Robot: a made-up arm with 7 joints. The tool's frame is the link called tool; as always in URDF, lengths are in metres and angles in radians. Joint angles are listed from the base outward.
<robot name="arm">
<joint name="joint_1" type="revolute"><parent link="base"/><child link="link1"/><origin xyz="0 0 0.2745" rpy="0 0 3.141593"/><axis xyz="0 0 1"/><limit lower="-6.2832" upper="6.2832"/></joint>
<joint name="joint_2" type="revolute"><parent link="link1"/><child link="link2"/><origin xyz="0 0 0" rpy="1.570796 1.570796 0"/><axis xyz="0 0 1"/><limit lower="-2.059" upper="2.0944"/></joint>
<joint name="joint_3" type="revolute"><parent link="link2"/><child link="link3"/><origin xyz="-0.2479 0 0" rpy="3.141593 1.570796 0"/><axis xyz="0 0 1"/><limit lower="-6.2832" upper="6.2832"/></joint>
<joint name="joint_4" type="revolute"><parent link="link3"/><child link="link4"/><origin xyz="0 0.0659 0" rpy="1.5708 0 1.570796"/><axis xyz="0 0 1"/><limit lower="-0.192" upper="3.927"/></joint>
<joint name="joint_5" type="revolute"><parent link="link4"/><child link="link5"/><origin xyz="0.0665 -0.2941 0" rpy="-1.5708 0 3.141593"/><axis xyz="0 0 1"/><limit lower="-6.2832" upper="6.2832"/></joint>
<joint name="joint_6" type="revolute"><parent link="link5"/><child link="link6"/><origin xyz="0 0 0" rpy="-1.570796 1.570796 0"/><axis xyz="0 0 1"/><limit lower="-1.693" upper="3.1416"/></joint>
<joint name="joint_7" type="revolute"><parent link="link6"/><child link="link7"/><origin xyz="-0.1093 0.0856 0" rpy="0 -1.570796 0"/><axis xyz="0 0 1"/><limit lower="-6.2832" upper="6.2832"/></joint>
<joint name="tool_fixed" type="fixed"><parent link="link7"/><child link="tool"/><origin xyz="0 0 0" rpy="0 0 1.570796"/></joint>
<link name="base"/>
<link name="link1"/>
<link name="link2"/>
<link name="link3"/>
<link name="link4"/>
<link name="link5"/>
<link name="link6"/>
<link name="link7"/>
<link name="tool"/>
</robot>
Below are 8 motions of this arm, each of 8 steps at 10 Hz.
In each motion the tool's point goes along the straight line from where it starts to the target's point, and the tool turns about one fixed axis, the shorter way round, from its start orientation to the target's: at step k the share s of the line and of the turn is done. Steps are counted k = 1, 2, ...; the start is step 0. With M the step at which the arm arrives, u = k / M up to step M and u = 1 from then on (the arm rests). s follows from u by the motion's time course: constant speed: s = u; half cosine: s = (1 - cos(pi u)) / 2; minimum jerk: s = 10 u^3 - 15 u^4 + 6 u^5.
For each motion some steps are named. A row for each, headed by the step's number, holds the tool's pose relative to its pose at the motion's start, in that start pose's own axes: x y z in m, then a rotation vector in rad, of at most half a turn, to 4 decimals.
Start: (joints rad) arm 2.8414 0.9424 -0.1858 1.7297 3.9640 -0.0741 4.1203
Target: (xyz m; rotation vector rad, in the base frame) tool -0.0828 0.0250 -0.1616 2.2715 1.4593 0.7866
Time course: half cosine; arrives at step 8
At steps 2, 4, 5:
2: 0.0145 0.0704 -0.0167 -0.1913 0.0479 -0.0348
4: 0.0494 0.2403 -0.0569 -0.6533 0.1637 -0.1189
5: 0.0683 0.3322 -0.0787 -0.9033 0.2263 -0.1644

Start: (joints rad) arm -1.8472 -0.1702 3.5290 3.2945 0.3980 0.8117 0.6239
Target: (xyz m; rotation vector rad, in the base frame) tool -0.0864 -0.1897 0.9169 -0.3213 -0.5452 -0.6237
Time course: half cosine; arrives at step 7
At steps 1, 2, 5, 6, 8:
1: -0.0028 -0.0115 -0.0071 0.0116 0.0037 -0.0144
2: -0.0105 -0.0435 -0.0269 0.0440 0.0140 -0.0547
5: -0.0452 -0.1877 -0.1158 0.1899 0.0602 -0.2359
6: -0.0530 -0.2198 -0.1356 0.2224 0.0704 -0.2762
8: -0.0557 -0.2313 -0.1426 0.2340 0.0741 -0.2906

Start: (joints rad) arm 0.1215 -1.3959 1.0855 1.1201 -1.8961 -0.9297 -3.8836
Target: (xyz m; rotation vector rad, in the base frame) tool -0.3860 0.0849 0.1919 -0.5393 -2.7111 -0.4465
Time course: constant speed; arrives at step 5
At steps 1, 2, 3, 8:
1: -0.0340 -0.0529 -0.0366 0.1643 -0.0002 -0.1295
2: -0.0680 -0.1057 -0.0731 0.3286 -0.0004 -0.2590
3: -0.1021 -0.1586 -0.1097 0.4928 -0.0006 -0.3885
8: -0.1701 -0.2643 -0.1828 0.8214 -0.0011 -0.6476

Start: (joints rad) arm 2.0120 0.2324 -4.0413 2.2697 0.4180 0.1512 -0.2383
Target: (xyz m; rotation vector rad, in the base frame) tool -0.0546 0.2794 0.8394 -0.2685 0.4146 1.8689
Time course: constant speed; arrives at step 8
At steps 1, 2, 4, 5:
1: 0.0292 -0.0034 -0.0470 0.0700 0.1424 0.0635
2: 0.0584 -0.0067 -0.0939 0.1399 0.2847 0.1271
4: 0.1167 -0.0134 -0.1879 0.2798 0.5694 0.2541
5: 0.1459 -0.0168 -0.2349 0.3498 0.7118 0.3176

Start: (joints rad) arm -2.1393 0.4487 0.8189 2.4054 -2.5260 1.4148 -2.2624
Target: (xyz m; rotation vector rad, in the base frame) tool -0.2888 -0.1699 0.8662 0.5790 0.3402 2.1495
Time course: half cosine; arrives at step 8
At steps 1, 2, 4, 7, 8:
1: 0.0028 -0.0094 0.0080 0.0315 -0.0491 -0.0161
2: 0.0106 -0.0363 0.0309 0.1212 -0.1888 -0.0618
4: 0.0362 -0.1239 0.1056 0.4136 -0.6446 -0.2109
7: 0.0696 -0.2384 0.2031 0.7958 -1.2401 -0.4057
8: 0.0723 -0.2478 0.2112 0.8273 -1.2892 -0.4217

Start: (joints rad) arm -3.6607 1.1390 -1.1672 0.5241 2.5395 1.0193 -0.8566
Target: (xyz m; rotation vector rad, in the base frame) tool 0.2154 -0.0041 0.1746 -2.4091 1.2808 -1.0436
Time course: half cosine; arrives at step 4
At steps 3, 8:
3: -0.0020 0.1635 -0.2117 -0.5516 0.7205 0.8718
8: -0.0024 0.1916 -0.2480 -0.6463 0.8441 1.0214

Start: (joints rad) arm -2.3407 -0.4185 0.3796 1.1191 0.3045 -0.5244 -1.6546
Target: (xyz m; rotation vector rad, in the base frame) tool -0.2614 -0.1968 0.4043 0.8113 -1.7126 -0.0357
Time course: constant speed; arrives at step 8
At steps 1, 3, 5, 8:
1: -0.0260 -0.0297 -0.0184 0.0336 -0.1251 0.1104
3: -0.0779 -0.0892 -0.0552 0.1007 -0.3754 0.3311
5: -0.1299 -0.1487 -0.0920 0.1679 -0.6257 0.5518
8: -0.2078 -0.2379 -0.1471 0.2687 -1.0011 0.8829

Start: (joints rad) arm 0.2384 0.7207 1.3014 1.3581 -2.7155 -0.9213 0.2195
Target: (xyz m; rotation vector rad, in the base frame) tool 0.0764 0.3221 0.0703 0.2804 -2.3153 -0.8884
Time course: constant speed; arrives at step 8
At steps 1, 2, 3, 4, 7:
1: -0.0070 -0.0331 0.0107 -0.0042 -0.0343 0.0665
2: -0.0141 -0.0662 0.0214 -0.0085 -0.0686 0.1330
3: -0.0211 -0.0993 0.0321 -0.0127 -0.1029 0.1995
4: -0.0282 -0.1324 0.0428 -0.0170 -0.1373 0.2660
7: -0.0493 -0.2317 0.0749 -0.0297 -0.2402 0.4656

